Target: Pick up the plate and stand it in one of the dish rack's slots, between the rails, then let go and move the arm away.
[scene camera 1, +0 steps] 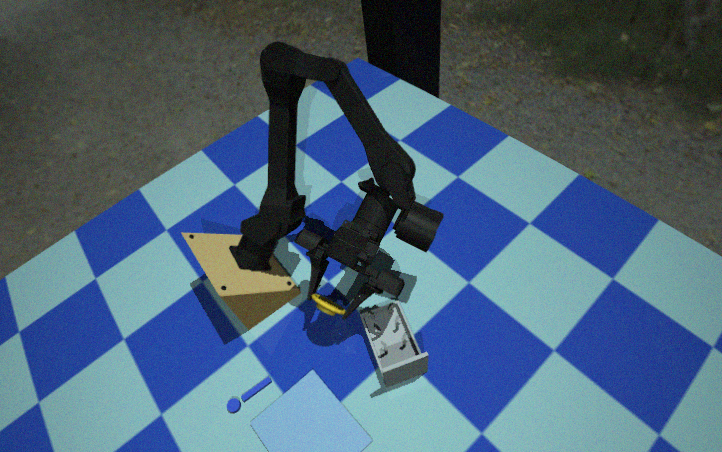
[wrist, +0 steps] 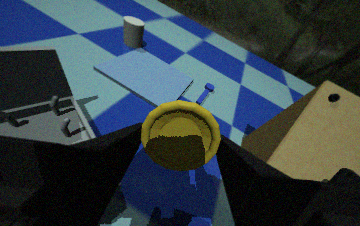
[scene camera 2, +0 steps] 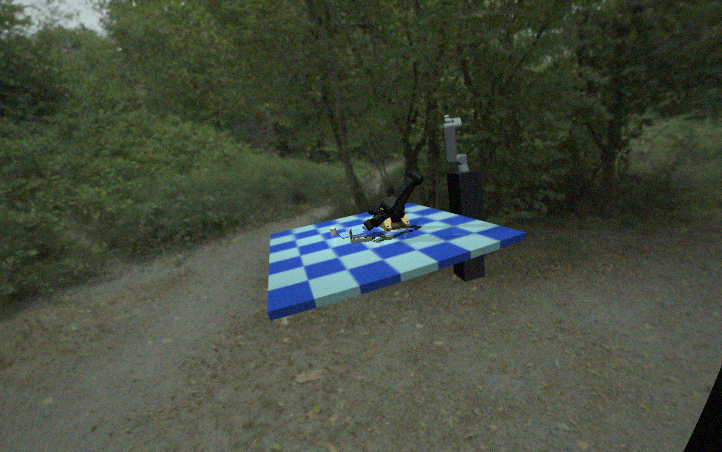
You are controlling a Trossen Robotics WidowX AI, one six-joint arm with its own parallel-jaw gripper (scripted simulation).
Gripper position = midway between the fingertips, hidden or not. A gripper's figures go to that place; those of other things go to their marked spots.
Labels:
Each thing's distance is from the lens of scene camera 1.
my gripper (scene camera 1: 326,309): 68 cm
grey dish rack (scene camera 1: 399,358): 70 cm

